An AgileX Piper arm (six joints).
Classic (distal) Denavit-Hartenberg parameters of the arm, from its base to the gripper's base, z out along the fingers. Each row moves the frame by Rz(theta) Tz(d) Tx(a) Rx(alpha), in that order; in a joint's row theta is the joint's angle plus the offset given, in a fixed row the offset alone. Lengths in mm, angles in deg.
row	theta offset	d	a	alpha
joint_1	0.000	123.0	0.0	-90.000
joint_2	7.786	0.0	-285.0	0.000
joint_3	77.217	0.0	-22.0	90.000
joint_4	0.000	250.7	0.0	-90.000
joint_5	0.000	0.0	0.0	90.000
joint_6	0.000	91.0	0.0	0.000
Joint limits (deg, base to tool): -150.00..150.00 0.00..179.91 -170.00..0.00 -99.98..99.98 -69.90..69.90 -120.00..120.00
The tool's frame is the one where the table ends.
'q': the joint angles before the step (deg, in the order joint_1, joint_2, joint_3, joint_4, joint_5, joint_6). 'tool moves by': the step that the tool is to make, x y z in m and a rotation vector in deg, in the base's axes. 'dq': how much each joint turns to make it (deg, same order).
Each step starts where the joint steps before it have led.
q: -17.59, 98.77, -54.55, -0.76, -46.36, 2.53
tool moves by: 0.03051, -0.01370, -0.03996, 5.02, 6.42, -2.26
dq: 0.00, 8.89, -5.52, 3.55, 4.27, 0.11
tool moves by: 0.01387, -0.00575, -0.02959, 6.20, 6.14, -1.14
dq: 0.00, 4.74, -2.96, 1.79, 6.06, 2.50
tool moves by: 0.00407, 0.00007, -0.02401, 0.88, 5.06, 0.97
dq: 0.00, 2.96, -0.44, -1.19, 2.58, 0.01
